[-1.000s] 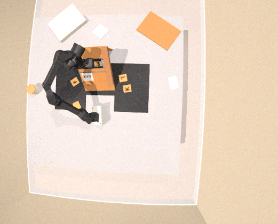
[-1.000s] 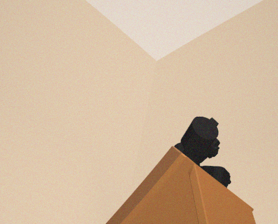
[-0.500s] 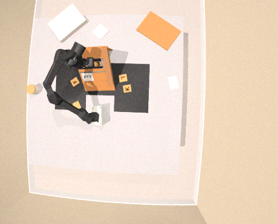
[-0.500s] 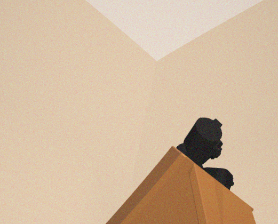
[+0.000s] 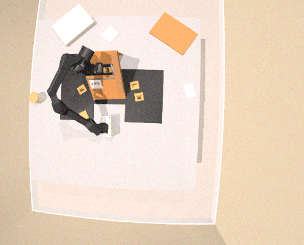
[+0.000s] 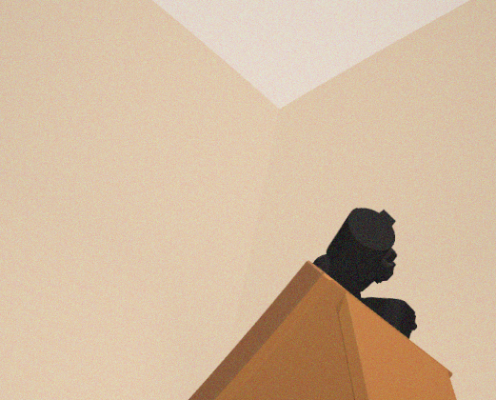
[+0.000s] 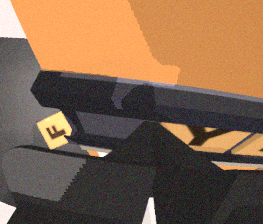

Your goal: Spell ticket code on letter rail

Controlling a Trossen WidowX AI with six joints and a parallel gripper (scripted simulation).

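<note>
Right now my gripper tip is 100 mm past the k tile, 300 mm to the left of it and 180 mm above it. The rest, counted from my gripper tip: f tile: 110 mm behind, 130 mm to the left, 180 mm below; black mat: 150 mm behind, 90 mm to the right, 190 mm below; white ticket: 70 mm behind, 10 mm to the right, 80 mm below.
</note>
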